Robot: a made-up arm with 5 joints. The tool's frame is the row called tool.
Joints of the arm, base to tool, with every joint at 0 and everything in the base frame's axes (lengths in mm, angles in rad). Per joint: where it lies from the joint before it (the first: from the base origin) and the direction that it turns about. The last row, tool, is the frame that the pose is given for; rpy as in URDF.
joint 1: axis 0 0 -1 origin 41 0 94
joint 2: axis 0 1 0 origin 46 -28 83
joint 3: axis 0 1 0 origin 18 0 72
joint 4: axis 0 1 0 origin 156 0 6
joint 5: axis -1 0 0 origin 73 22 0
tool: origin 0 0 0 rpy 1.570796 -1.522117 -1.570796
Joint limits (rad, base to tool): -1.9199..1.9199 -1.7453..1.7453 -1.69..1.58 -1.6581..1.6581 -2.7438..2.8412
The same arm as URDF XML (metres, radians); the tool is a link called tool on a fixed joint. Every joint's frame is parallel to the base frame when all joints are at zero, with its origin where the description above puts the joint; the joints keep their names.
<robot name="arm">
<joint name="joint 1" type="revolute"><parent link="base_link"/><child link="link1"/><origin xyz="0.0410 0.0000 0.0940"/><axis xyz="0 0 -1"/><limit lower="-1.9199" upper="1.9199"/></joint>
<joint name="joint 2" type="revolute"><parent link="link1"/><child link="link2"/><origin xyz="0.0460 -0.0280 0.0830"/><axis xyz="0 1 0"/><limit lower="-1.7453" upper="1.7453"/></joint>
<joint name="joint 3" type="revolute"><parent link="link2"/><child link="link3"/><origin xyz="0.0180 0.0000 0.0720"/><axis xyz="0 1 0"/><limit lower="-1.6900" upper="1.5800"/></joint>
<joint name="joint 4" type="revolute"><parent link="link3"/><child link="link4"/><origin xyz="0.1560 0.0000 0.0060"/><axis xyz="0 1 0"/><limit lower="-1.6581" upper="1.6581"/></joint>
<joint name="joint 5" type="revolute"><parent link="link4"/><child link="link5"/><origin xyz="0.0730 0.0220 0.0000"/><axis xyz="-1 0 0"/><limit lower="-2.7438" upper="2.8412"/></joint>
<joint name="tool_fixed" type="fixed"><parent link="link5"/><child link="tool"/><origin xyz="0.0000 0.0000 0.0000" rpy="1.5708 -1.5221 -1.5708"/></joint>
<link name="base_link"/>
<link name="link1"/>
<link name="link2"/>
<link name="link3"/>
<link name="link4"/>
<link name="link5"/>
<link name="tool"/>
</robot>

